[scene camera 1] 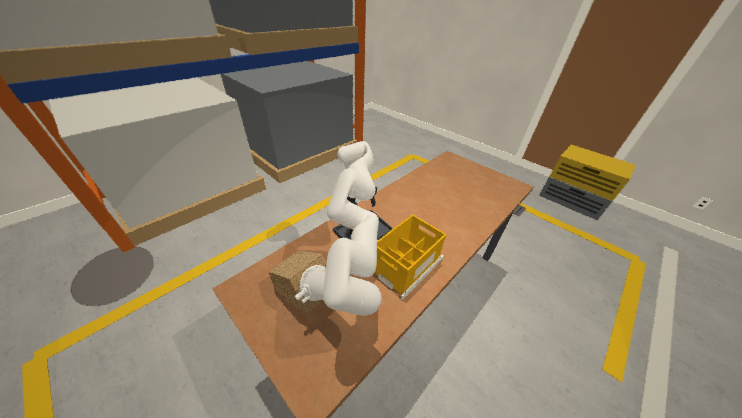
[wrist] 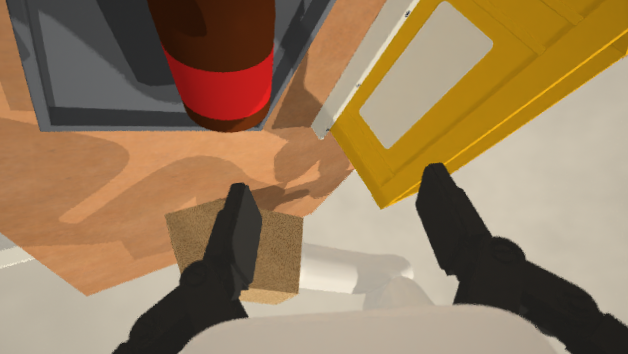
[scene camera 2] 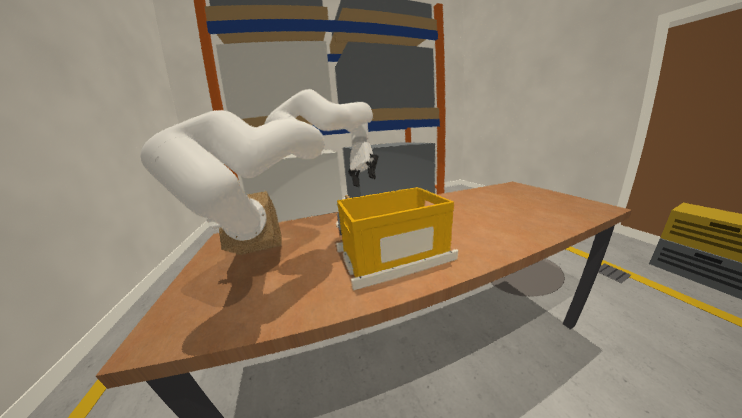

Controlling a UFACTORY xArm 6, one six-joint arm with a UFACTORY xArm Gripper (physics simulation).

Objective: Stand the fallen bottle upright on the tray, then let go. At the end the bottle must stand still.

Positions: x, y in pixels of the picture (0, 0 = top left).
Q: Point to a bottle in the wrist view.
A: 222, 65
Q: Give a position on a yellow crate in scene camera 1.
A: At 403, 254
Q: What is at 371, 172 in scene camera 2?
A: My gripper.
